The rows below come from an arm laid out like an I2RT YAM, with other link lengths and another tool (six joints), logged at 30 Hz.
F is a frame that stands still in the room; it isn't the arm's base.
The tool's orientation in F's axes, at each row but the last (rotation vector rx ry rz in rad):
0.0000 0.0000 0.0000
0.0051 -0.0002 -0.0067
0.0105 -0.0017 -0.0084
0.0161 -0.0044 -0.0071
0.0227 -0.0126 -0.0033
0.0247 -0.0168 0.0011
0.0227 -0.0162 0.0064
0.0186 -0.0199 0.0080
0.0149 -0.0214 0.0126
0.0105 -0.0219 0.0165
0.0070 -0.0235 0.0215
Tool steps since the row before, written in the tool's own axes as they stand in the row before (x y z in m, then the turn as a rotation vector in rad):
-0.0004 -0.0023 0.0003 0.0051 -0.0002 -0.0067
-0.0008 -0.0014 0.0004 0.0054 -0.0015 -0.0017
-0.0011 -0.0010 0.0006 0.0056 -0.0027 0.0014
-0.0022 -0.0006 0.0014 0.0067 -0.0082 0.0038
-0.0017 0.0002 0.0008 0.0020 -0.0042 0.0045
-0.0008 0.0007 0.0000 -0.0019 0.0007 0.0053
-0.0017 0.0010 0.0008 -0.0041 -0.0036 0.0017
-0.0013 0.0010 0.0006 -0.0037 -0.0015 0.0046
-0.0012 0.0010 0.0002 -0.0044 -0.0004 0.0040
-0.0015 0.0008 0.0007 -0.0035 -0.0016 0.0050
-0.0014 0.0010 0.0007 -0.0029 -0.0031 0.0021
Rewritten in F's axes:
-0.0004 -0.0023 0.0003 0.0051 -0.0002 -0.0067
-0.0008 -0.0014 0.0004 0.0054 -0.0015 -0.0017
-0.0011 -0.0010 0.0006 0.0056 -0.0028 0.0014
-0.0022 -0.0006 0.0014 0.0066 -0.0083 0.0037
-0.0017 0.0002 0.0008 0.0019 -0.0043 0.0044
-0.0008 0.0007 0.0000 -0.0020 0.0006 0.0053
-0.0017 0.0010 0.0008 -0.0041 -0.0037 0.0016
-0.0013 0.0010 0.0006 -0.0038 -0.0016 0.0045
-0.0012 0.0010 0.0002 -0.0045 -0.0005 0.0039
-0.0015 0.0008 0.0007 -0.0036 -0.0017 0.0049
-0.0014 0.0010 0.0007 -0.0029 -0.0032 0.0020

